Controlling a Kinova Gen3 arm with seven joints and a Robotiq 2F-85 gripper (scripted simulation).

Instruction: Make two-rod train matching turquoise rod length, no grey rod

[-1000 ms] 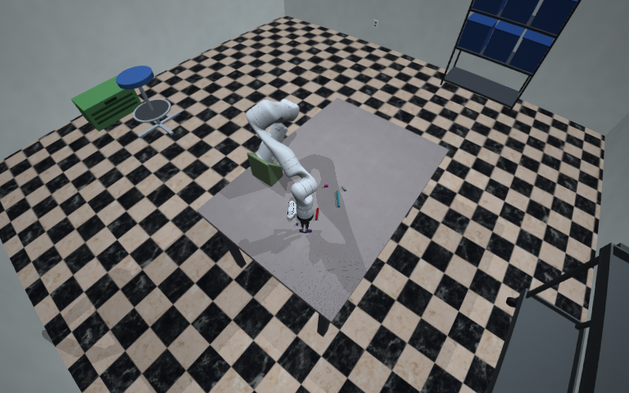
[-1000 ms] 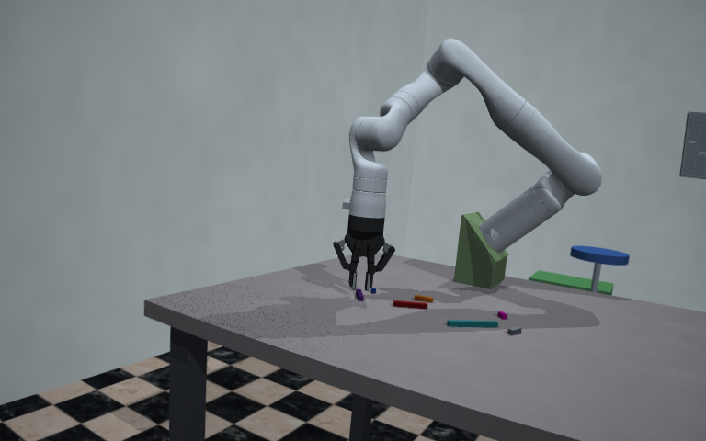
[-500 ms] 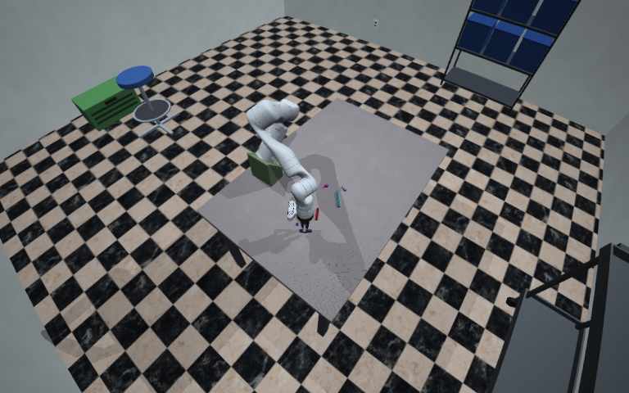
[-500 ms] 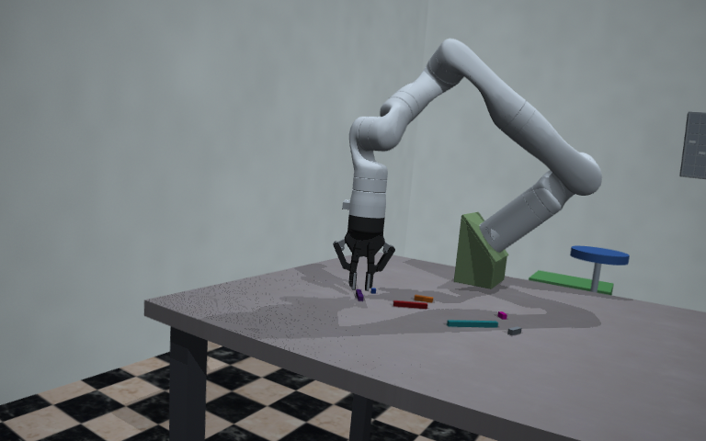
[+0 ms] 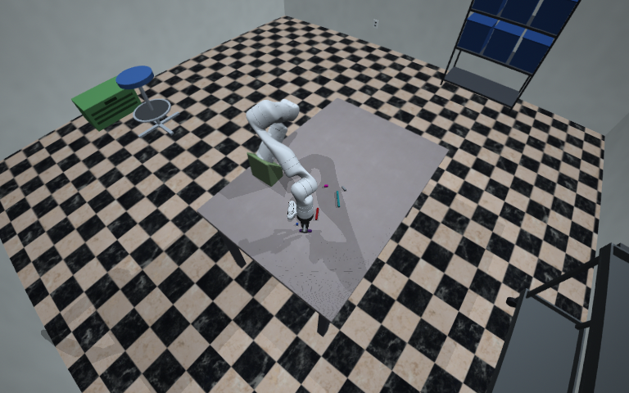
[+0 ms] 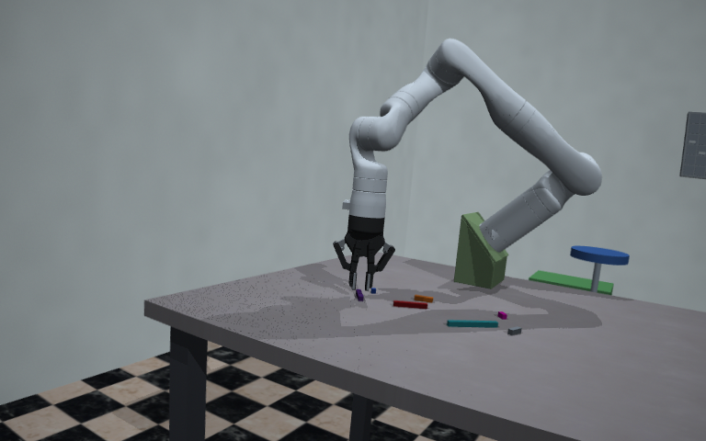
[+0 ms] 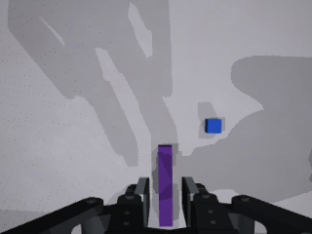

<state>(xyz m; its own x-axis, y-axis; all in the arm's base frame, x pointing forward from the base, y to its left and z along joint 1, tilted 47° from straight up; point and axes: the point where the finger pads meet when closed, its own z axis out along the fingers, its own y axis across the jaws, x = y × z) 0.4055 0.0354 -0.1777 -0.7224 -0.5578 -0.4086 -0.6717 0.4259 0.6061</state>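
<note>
Right now my hand is 3 cm above the purple rod. The rest, counted from my hand: small blue rod 6 cm behind, 3 cm below; red rod 3 cm behind, 11 cm to the left, 3 cm below; orange rod 10 cm behind, 10 cm to the left, 3 cm below.
</note>
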